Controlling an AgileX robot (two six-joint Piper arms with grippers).
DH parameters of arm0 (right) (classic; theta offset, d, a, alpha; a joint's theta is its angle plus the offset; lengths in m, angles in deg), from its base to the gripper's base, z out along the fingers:
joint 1: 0 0.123 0 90
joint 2: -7.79 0 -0.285 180
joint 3: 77.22 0 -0.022 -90
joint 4: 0 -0.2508 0 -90
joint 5: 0 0 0.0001 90
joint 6: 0 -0.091 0 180
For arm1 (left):
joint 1: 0 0.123 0 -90
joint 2: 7.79 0 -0.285 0
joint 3: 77.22 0 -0.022 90
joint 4: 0 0.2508 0 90
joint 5: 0 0 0.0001 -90
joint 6: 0 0.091 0 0
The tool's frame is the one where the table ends.
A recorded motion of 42 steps. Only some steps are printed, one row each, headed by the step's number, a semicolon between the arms.
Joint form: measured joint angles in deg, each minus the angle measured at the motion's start. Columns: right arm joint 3, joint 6, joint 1, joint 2, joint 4, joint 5; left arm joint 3, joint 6, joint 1, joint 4, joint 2, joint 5.
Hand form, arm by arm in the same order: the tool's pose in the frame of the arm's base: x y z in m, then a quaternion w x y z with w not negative. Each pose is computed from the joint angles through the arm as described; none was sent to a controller.
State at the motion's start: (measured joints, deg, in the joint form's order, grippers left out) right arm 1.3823 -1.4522 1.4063 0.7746 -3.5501 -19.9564; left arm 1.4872 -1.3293 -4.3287 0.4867 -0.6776 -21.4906
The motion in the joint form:
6: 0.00 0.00 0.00 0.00 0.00 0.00; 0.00 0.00 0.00 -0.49 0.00 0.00
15: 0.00 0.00 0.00 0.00 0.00 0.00; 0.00 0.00 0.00 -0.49 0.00 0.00
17: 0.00 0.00 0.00 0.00 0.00 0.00; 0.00 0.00 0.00 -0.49 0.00 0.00
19: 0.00 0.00 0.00 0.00 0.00 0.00; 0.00 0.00 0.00 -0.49 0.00 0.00
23: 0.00 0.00 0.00 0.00 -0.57 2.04; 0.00 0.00 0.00 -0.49 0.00 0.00
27: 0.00 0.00 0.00 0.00 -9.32 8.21; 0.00 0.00 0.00 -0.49 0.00 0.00
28: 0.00 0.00 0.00 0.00 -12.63 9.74; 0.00 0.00 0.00 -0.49 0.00 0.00
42: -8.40 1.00 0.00 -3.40 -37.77 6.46; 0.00 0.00 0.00 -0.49 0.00 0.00
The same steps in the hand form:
6: 0.0531 0.0032 0.1744 0.60365 0.01711 0.79600 0.04110; 0.0524 -0.0040 0.1713 0.59192 0.02107 0.80519 -0.02927
15: 0.0531 0.0032 0.1744 0.60365 0.01711 0.79600 0.04110; 0.0524 -0.0040 0.1713 0.59192 0.02107 0.80519 -0.02927
17: 0.0531 0.0032 0.1744 0.60365 0.01711 0.79600 0.04110; 0.0524 -0.0040 0.1713 0.59192 0.02107 0.80519 -0.02927
19: 0.0531 0.0032 0.1744 0.60365 0.01711 0.79600 0.04110; 0.0524 -0.0040 0.1713 0.59192 0.02107 0.80519 -0.02927
23: 0.0539 0.0033 0.1776 0.61752 0.02034 0.78499 0.04527; 0.0524 -0.0040 0.1713 0.59192 0.02107 0.80519 -0.02927
27: 0.0556 0.0055 0.1876 0.65364 0.06765 0.74630 0.10592; 0.0524 -0.0040 0.1713 0.59192 0.02107 0.80519 -0.02927
28: 0.0559 0.0059 0.1902 0.66055 0.08636 0.73475 0.12786; 0.0524 -0.0040 0.1713 0.59192 0.02107 0.80519 -0.02927
42: 0.0531 0.0154 0.2357 0.63261 0.18934 0.68656 0.30431; 0.0524 -0.0040 0.1713 0.59192 0.02107 0.80519 -0.02927

